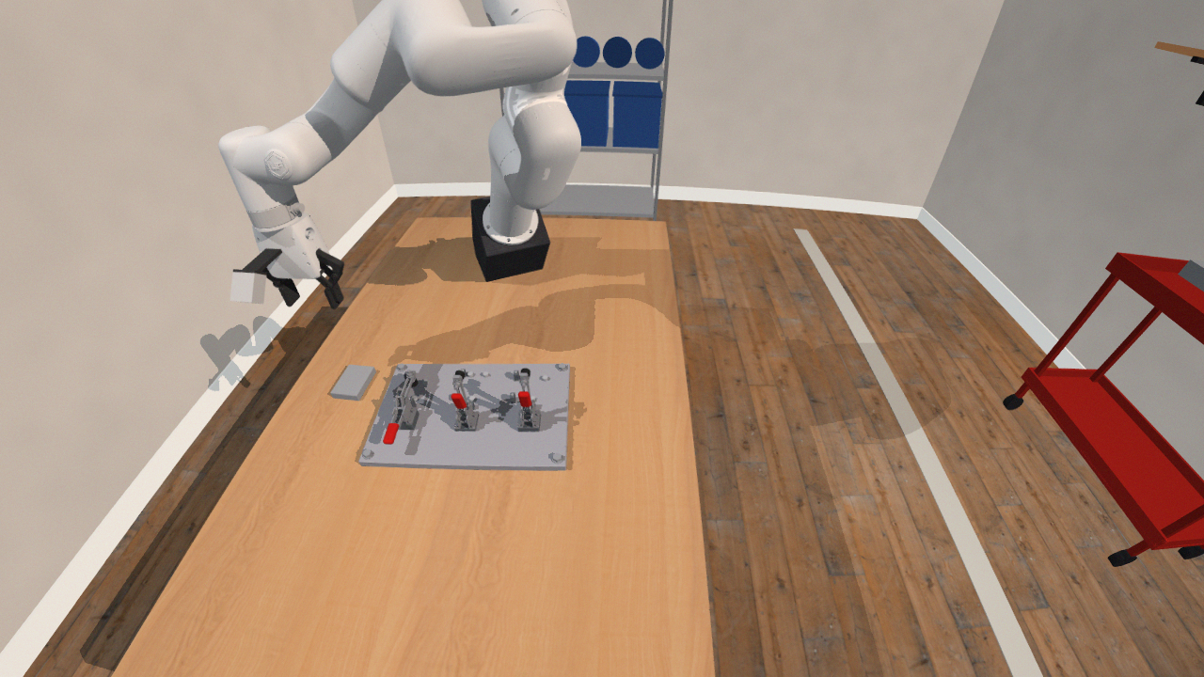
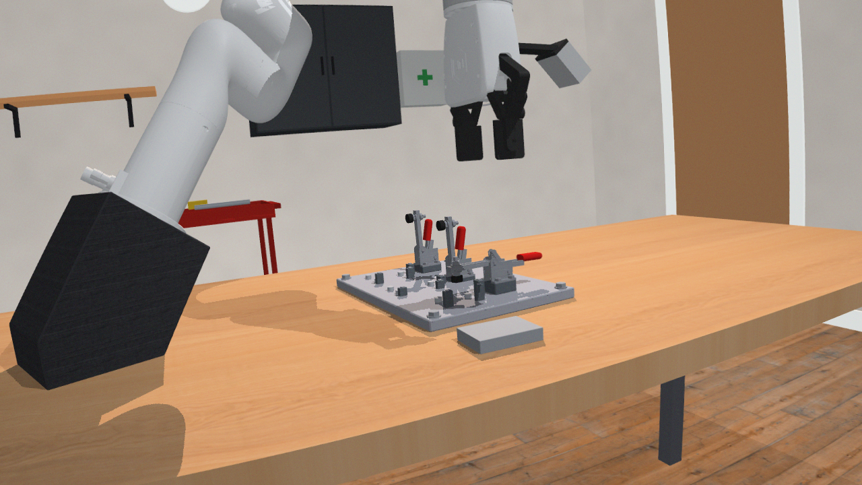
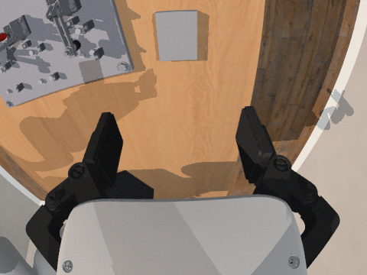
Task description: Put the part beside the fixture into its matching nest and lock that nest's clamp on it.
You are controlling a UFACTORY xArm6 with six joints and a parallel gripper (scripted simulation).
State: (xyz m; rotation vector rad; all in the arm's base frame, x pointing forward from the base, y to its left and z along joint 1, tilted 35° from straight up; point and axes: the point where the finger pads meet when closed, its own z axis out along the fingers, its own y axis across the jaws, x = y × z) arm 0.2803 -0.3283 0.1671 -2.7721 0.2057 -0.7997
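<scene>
My hand is 21 cm above the part. Round my hand: grey fixture plate (6 cm ahead, 26 cm to the left, 21 cm below).
</scene>
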